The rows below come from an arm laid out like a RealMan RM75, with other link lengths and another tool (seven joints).
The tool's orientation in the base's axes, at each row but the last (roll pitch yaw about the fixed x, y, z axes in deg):
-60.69 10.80 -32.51
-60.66 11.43 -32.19
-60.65 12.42 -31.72
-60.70 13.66 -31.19
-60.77 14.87 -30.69
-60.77 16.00 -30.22
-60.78 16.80 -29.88
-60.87 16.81 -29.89
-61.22 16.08 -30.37
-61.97 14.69 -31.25
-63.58 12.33 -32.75
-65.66 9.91 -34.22
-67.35 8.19 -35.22
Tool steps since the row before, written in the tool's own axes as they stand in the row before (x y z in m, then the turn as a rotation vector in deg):
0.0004 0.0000 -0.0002 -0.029 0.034 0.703
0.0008 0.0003 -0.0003 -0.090 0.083 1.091
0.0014 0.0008 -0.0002 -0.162 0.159 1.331
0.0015 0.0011 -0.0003 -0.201 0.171 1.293
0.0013 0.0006 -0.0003 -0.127 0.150 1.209
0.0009 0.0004 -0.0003 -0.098 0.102 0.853
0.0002 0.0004 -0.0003 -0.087 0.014 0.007
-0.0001 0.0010 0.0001 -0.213 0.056 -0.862
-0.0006 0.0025 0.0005 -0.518 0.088 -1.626
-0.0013 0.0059 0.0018 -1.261 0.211 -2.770
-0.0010 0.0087 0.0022 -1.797 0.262 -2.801
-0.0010 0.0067 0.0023 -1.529 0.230 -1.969
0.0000 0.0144 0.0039 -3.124 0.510 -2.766
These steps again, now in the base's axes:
0.0002 -0.0003 -0.0002 0.364 0.515 0.314
0.0005 -0.0005 -0.0006 0.531 0.837 0.471
0.0011 -0.0004 -0.0011 0.610 1.078 0.537
0.0012 -0.0004 -0.0014 0.558 1.078 0.517
0.0009 -0.0005 -0.0010 0.572 0.973 0.477
0.0006 -0.0004 -0.0007 0.396 0.688 0.342
0.0000 -0.0001 -0.0005 -0.068 0.054 0.017
0.0000 0.0007 -0.0008 -0.656 -0.460 -0.387
-0.0001 0.0020 -0.0017 -1.334 -0.821 -0.683
0.0002 0.0050 -0.0039 -2.582 -1.177 -1.120
0.0011 0.0062 -0.0064 -3.036 -0.891 -1.063
0.0012 0.0051 -0.0049 -2.346 -0.459 -0.743
0.0039 0.0084 -0.0117 -4.064 -0.015 -1.075

